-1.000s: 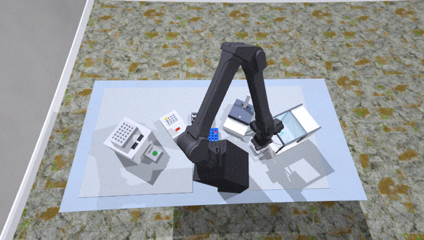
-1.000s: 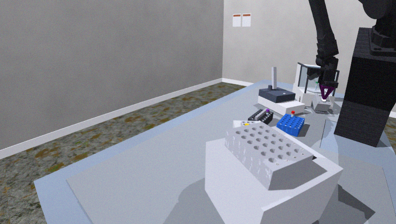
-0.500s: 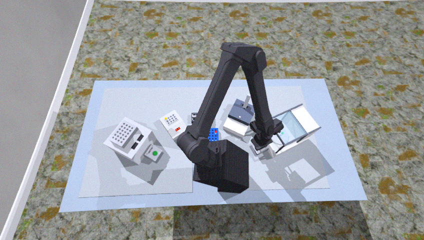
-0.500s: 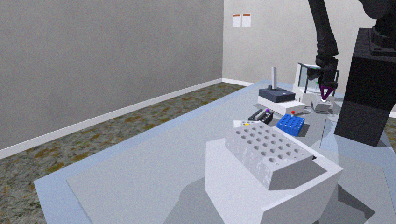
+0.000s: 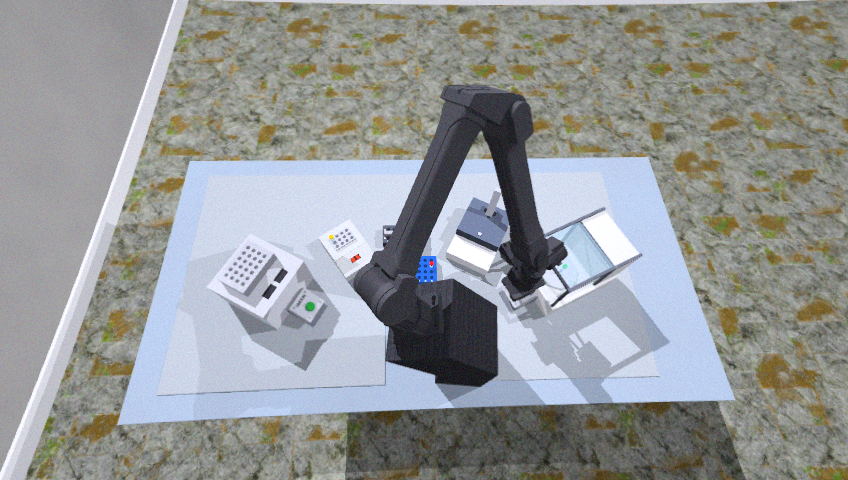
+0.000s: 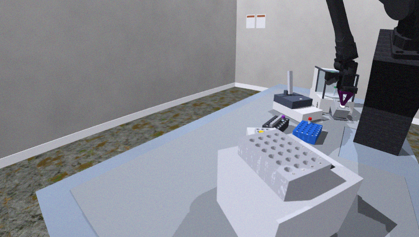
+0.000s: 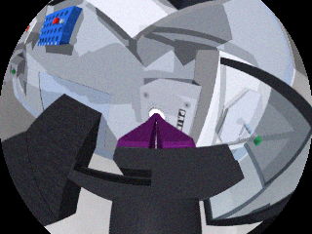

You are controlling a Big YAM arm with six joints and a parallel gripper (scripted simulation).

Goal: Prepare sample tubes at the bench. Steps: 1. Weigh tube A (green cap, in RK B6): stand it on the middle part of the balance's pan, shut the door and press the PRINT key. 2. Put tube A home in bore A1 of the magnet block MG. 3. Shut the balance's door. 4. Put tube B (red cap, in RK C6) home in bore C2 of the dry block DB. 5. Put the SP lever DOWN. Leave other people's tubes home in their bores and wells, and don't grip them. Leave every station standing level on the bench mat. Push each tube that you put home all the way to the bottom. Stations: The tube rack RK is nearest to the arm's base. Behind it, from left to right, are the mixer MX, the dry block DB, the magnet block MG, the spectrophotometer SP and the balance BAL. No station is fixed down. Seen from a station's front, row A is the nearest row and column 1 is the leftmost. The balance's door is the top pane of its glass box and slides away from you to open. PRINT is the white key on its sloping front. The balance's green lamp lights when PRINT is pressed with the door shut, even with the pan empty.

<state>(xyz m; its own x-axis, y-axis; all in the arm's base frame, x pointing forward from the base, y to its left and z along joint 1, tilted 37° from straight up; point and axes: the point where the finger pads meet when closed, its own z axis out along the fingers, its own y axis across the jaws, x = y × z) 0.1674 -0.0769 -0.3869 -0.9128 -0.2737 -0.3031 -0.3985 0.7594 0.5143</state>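
The white print key is 10 mm below my hand. Round my hand: balance door: 50 mm ahead, 110 mm to the right, 130 mm above; SP lever: 260 mm ahead, 50 mm to the left, 70 mm above; round pan: 60 mm ahead, 130 mm to the right.
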